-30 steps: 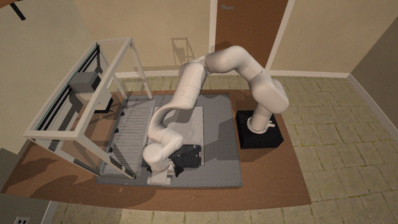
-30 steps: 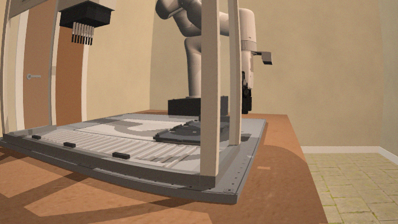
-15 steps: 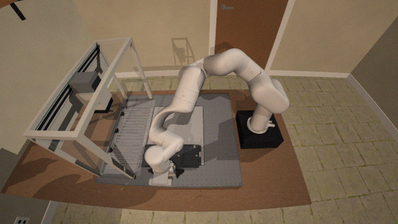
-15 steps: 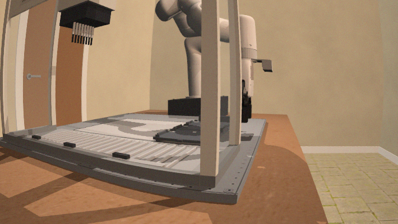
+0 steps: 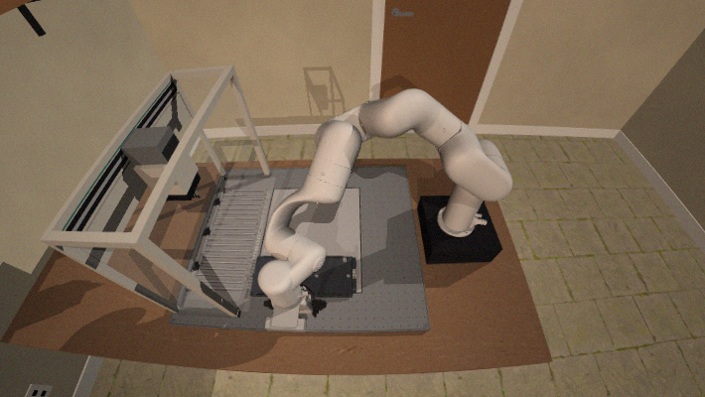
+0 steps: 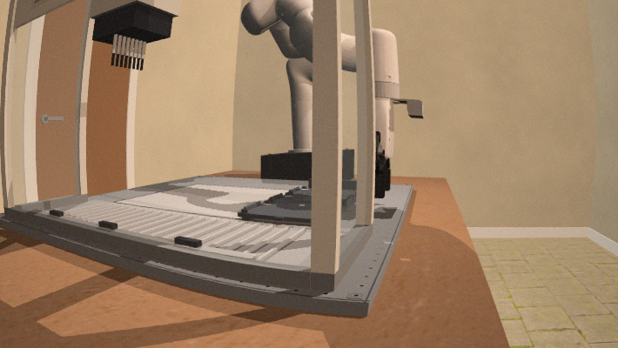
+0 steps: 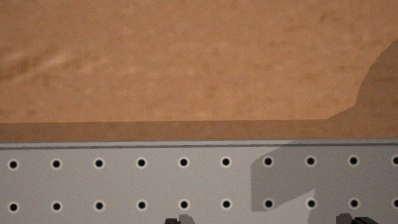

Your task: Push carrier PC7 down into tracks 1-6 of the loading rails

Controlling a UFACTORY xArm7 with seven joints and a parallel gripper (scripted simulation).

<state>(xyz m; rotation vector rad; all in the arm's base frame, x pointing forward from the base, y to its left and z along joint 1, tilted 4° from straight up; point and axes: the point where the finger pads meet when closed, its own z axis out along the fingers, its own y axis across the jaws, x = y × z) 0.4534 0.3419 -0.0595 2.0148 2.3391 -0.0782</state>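
The carrier PC7 is 120 mm to the right of my hand, 20 mm below it and 20 mm ahead of it.
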